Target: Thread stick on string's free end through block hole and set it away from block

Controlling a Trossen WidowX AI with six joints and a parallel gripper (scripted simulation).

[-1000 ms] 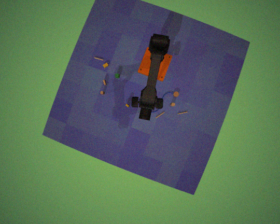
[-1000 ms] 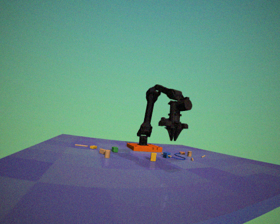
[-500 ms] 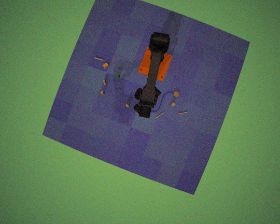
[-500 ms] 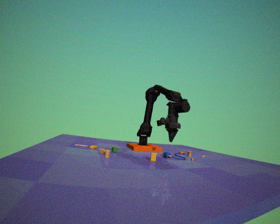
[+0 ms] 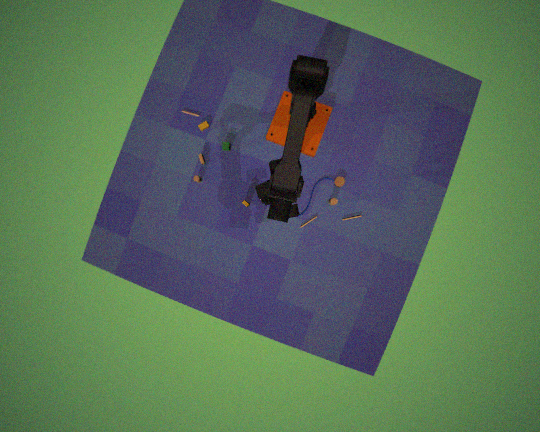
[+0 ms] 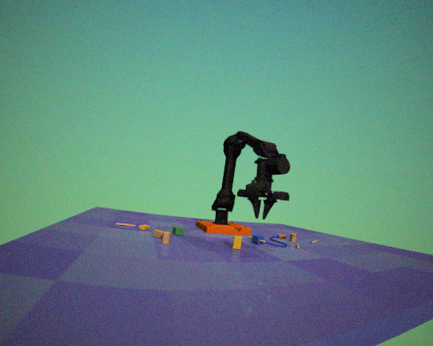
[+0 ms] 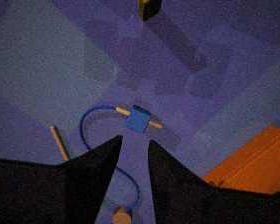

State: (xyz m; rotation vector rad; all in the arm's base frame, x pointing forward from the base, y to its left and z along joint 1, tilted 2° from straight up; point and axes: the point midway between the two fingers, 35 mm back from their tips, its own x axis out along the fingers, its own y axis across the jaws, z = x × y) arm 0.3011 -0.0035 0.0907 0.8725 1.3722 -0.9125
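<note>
Now: the blue block 70 mm below my gripper tip. Also, from my gripper tip: thin wooden stick (80 mm below, 10 mm ahead); then wooden cylinder (200 mm to the left, 70 mm below, 10 mm behind); then round wooden button (210 mm to the left, 100 mm behind, 80 mm below).
</note>
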